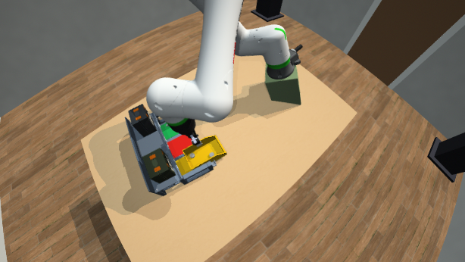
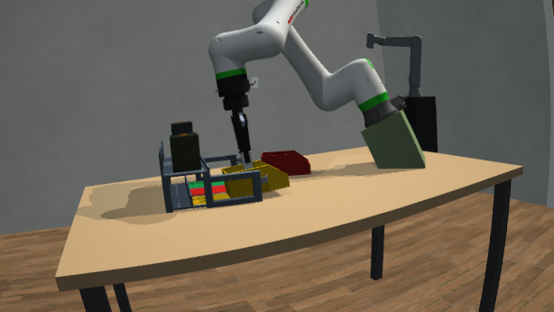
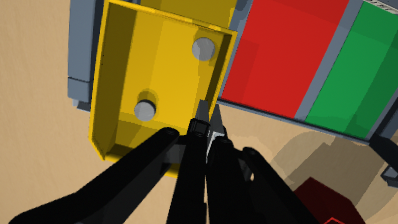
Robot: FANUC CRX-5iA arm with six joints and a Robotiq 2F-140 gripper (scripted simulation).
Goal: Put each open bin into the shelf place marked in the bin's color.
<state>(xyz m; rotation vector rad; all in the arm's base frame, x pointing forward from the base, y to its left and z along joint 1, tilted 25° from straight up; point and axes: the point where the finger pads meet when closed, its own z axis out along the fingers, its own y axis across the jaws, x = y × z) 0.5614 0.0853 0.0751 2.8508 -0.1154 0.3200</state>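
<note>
Right now my hand is 50 mm to the right of the yellow bin and 40 mm above it. Round my hand: red bin: 210 mm behind, 190 mm to the right, 50 mm below.
</note>
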